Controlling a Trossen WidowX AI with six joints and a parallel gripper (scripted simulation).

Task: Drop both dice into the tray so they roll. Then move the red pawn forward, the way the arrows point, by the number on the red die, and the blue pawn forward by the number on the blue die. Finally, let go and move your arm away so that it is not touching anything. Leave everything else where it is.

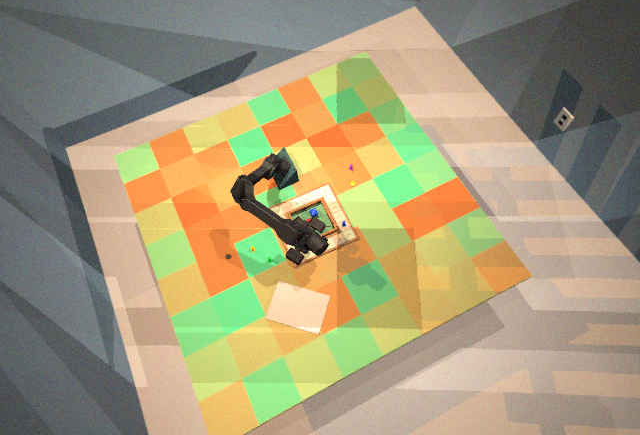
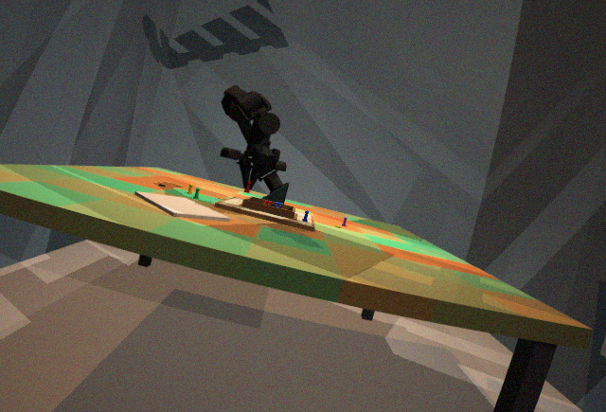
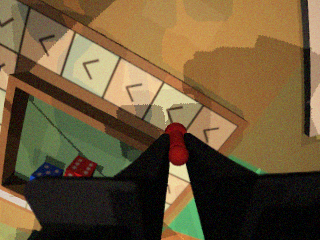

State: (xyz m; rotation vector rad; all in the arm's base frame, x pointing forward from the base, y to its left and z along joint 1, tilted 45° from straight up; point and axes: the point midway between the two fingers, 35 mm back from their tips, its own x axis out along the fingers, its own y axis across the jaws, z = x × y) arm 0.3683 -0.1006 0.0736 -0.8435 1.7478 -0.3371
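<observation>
The blue pawn is 20 mm behind my gripper tip, 190 mm to the left of it and 40 mm below it. From my gripper tip the other things lie so: green pawn 70 mm behind, 140 mm to the right, 50 mm below; red pawn 10 mm above; white sheet 150 mm ahead, 150 mm to the right, 60 mm below.
</observation>
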